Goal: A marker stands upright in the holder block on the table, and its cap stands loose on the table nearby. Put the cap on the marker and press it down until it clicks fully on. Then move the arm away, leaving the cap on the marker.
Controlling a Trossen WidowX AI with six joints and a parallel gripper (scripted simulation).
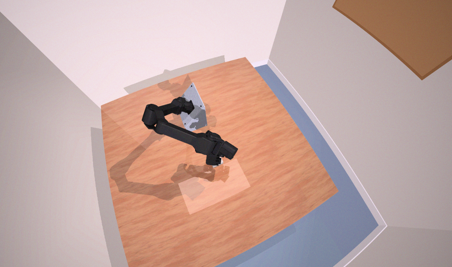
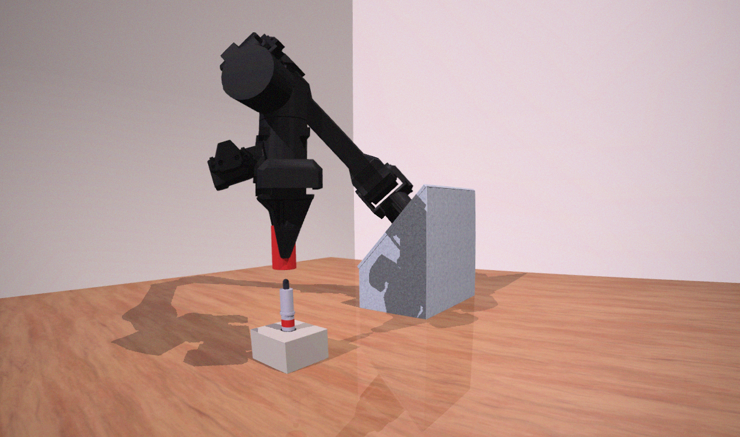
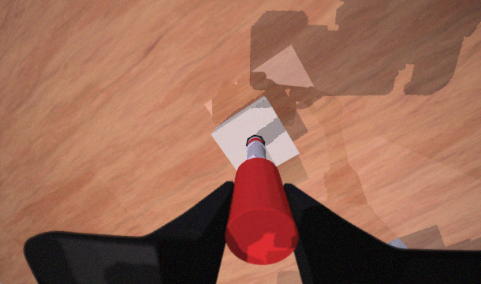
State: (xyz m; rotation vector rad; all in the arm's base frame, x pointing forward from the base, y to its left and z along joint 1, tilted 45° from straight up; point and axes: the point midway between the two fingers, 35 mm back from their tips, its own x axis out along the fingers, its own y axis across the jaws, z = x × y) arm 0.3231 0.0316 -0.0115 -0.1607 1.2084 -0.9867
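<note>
Now: gripper tip 110 mm above the holder block. From my gripper tip the other things lie so: marker cap (10 mm above).
</note>
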